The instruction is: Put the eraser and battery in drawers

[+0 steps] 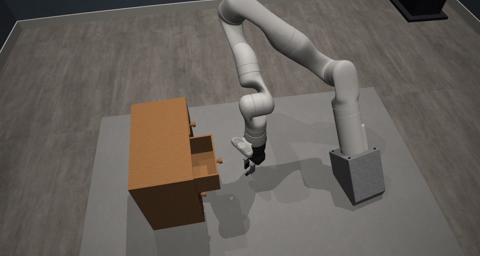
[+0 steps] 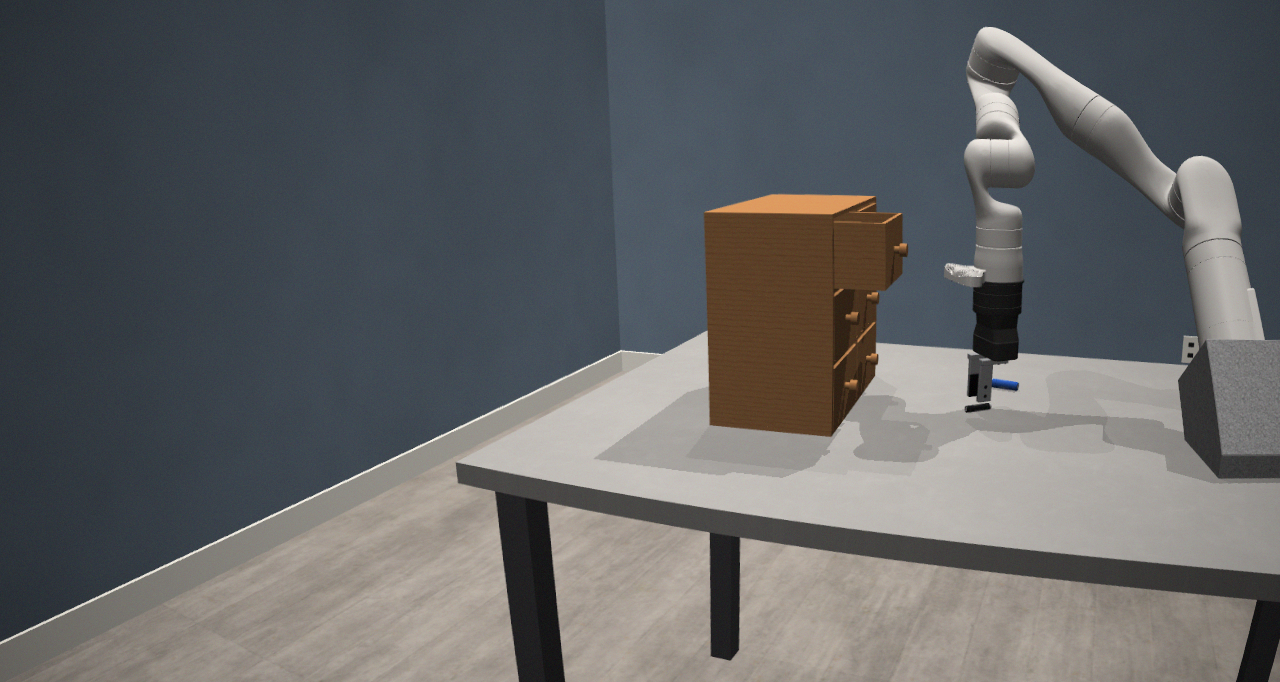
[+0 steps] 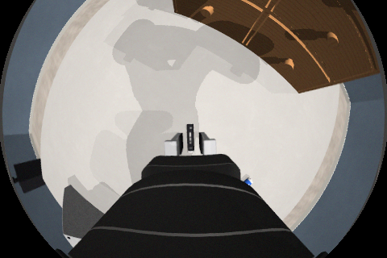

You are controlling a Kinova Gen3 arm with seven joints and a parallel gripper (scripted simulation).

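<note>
Now: the thin black battery 3 cm below my hand. Round my hand: thicker blue battery 13 cm to the right, 3 cm below, 3 cm behind; white eraser 32 cm ahead, 18 cm above, 4 cm to the right.
</note>
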